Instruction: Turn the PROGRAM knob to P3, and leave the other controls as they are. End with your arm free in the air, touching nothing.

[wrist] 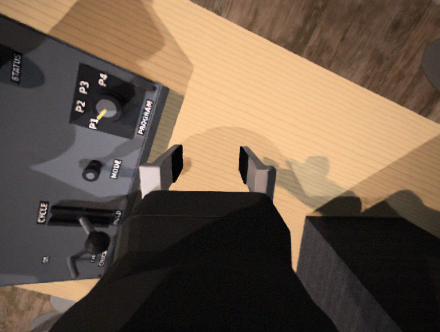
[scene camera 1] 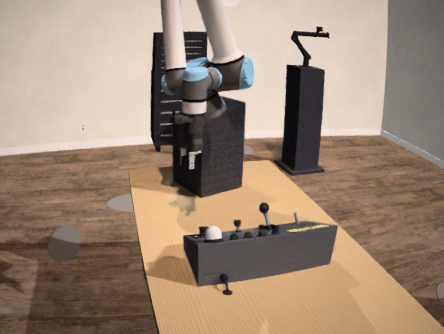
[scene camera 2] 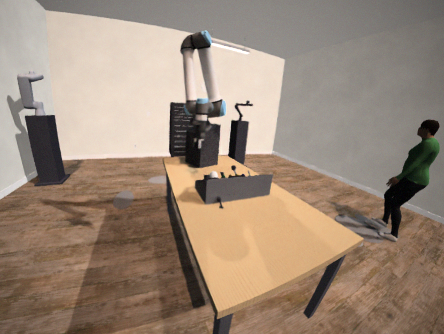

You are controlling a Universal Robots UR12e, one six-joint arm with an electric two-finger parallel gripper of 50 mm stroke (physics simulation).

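Places are measured from the arm's base along level axes (x ahead, y left, z up), in centimetres.
Where they show: gripper, between the fingertips: (wrist: pixel 211 157) (scene camera 1: pixel 187 166) (scene camera 2: pixel 197 147); arm's base, origin of its link: (scene camera 1: pixel 207 111).
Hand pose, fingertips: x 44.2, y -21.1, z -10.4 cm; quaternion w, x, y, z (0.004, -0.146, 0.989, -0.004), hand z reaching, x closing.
Things, the pixels of their centre, and the offset from my fingertips. "pt": a spot on its surface instead. Level surfaces: height alone.
- PROGRAM knob, middle of its body: (wrist: pixel 106 108) dx +18.0, dy +1.6, dz -16.3 cm
- control panel, middle of its body: (wrist: pixel 60 180) (scene camera 1: pixel 259 239) (scene camera 2: pixel 233 181) dx +26.5, dy +19.1, dz -19.9 cm
- MODE knob, middle of its body: (wrist: pixel 91 173) dx +18.6, dy +13.6, dz -16.0 cm
- CYCLE lever's black ball, middle of its body: (wrist: pixel 97 242) (scene camera 1: pixel 264 207) dx +14.4, dy +25.9, dz -13.8 cm
- white dome, a spot on its surface: (scene camera 1: pixel 213 233) (scene camera 2: pixel 214 174) pt dx +35.3, dy -1.0, dz -9.2 cm
- table, height of its surface: dz -28.3 cm
The PROGRAM knob (wrist: pixel 109 107) is a round grey knob on a black plate marked P1 to P4 on the control panel (wrist: pixel 50 155) (scene camera 1: pixel 265 259) (scene camera 2: pixel 237 188). Its yellow pointer (wrist: pixel 101 115) points at P1. In scene camera 1 the knob (scene camera 1: pixel 204 231) shows partly behind the white dome. My gripper (wrist: pixel 211 157) (scene camera 1: pixel 187 161) (scene camera 2: pixel 198 145) is open and empty. It hangs in the air above the table, beyond the panel's back edge as scene camera 1 sees it, and touches nothing. In the wrist view it is right of and below the knob.
The MODE knob (wrist: pixel 92 171) and the CYCLE lever's black ball (wrist: pixel 97 242) (scene camera 1: pixel 264 207) stand up from the panel. A white dome (scene camera 1: pixel 213 233) (scene camera 2: pixel 214 174) is on it too. A large dark block (scene camera 1: pixel 222 150) (wrist: pixel 350 270) stands behind on the table (scene camera 2: pixel 280 250). A person (scene camera 2: pixel 417 165) stands at the right.
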